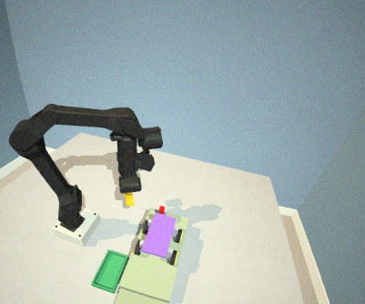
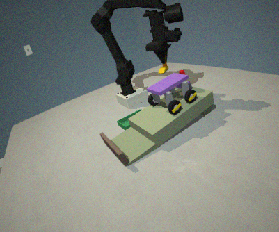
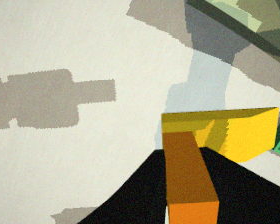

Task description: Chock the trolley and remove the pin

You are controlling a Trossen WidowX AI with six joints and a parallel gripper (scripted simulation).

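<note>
My gripper tip is 1 cm short of the yellow chock, 2 cm to the left of it and 1 cm above it. From my gripper tip the other things lie so: trolley 17 cm ahead, 10 cm to the right, 7 cm below; pale green ramp 17 cm ahead, 10 cm to the right, 13 cm below; red-headed stop pin 14 cm ahead, 1 cm to the right, 5 cm below.
</note>
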